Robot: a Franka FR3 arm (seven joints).
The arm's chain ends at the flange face. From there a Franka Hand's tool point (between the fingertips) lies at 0.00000 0.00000 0.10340 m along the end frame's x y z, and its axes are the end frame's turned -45 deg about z.
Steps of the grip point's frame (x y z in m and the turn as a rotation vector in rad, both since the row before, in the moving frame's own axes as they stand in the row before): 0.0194, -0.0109, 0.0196, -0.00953, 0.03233, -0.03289; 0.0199, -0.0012, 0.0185, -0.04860, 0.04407, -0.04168
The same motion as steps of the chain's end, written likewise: 0.0030, -0.0197, 0.0197, 0.01612, 0.02960, -0.03289; 0.0064, -0.0151, 0.0187, -0.00320, 0.06553, -0.04168
